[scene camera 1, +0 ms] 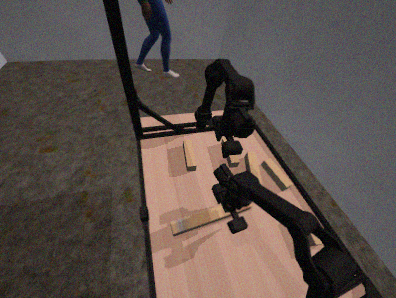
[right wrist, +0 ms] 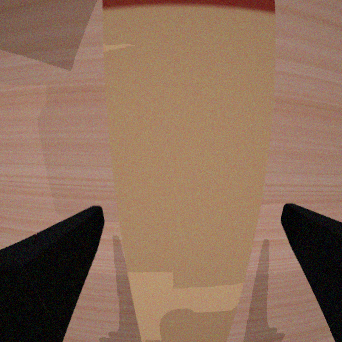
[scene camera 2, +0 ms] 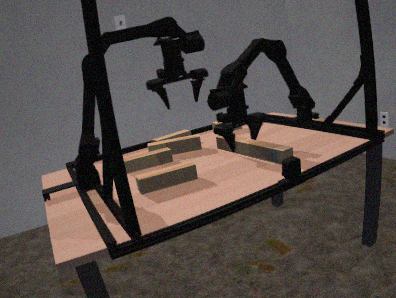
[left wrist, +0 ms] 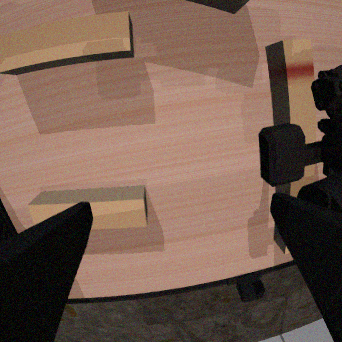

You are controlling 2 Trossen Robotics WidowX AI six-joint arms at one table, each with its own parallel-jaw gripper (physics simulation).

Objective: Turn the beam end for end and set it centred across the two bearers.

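Pixels of known places: left gripper, fingertip midpoint: (scene camera 1: 221,149) (scene camera 2: 182,105) (left wrist: 182,206); right gripper, fingertip midpoint: (scene camera 1: 223,213) (right wrist: 194,214) (scene camera 2: 243,147) (left wrist: 293,128); left arm's base at its link origin: (scene camera 1: 200,125) (scene camera 2: 89,187); right arm's base at its link origin: (scene camera 2: 305,121).
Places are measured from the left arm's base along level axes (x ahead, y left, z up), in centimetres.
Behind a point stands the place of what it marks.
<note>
The beam (scene camera 1: 200,217) {z 2.5, x 52.7, y -16.5 cm} (scene camera 2: 270,151) {z 1.5, x 51.1, y -22.5 cm} (left wrist: 301,105) {z 2.5, x 52.0, y -2.3 cm} (right wrist: 192,150) {z 2.5, x 52.2, y -2.3 cm} lies flat on the table, with a blue band near its end at the left in scene camera 1 and a red band near the other end in both wrist views. My right gripper (scene camera 1: 230,199) (scene camera 2: 244,145) {z -0.5, x 52.9, y -6.1 cm} (right wrist: 194,214) {z -0.5, x 52.9, y -6.1 cm} is open and low, its fingertips on either side of the beam. My left gripper (scene camera 1: 225,136) (scene camera 2: 182,104) {z 18.0, x 33.6, y -4.1 cm} (left wrist: 182,206) {z 18.0, x 33.6, y -4.1 cm} is open and empty, high above the table. Wooden blocks lie at the left in scene camera 2, a front one (scene camera 2: 167,178) {z 0.7, x 20.2, y -14.8 cm} and one behind it (scene camera 2: 147,159) {z 1.1, x 22.6, y 7.4 cm}; I cannot tell which are the bearers.
More blocks lie on the table (scene camera 2: 240,175) {z -1.9, x 38.4, y -23.6 cm}, one farther back (scene camera 2: 175,145) {z 1.4, x 36.4, y 14.0 cm} and one partly behind the right arm (scene camera 2: 220,126) {z 9.2, x 43.9, y -7.4 cm}. Black rails edge the table, with a dark knob (scene camera 1: 144,213) {z 3.6, x 46.5, y -36.6 cm} (scene camera 2: 291,168) {z 1.5, x 44.6, y -38.3 cm} on one. A dark upright post (scene camera 1: 120,65) {z 38.0, x 3.3, y -37.3 cm} rises beyond. A person (scene camera 1: 159,25) stands past the far end.
</note>
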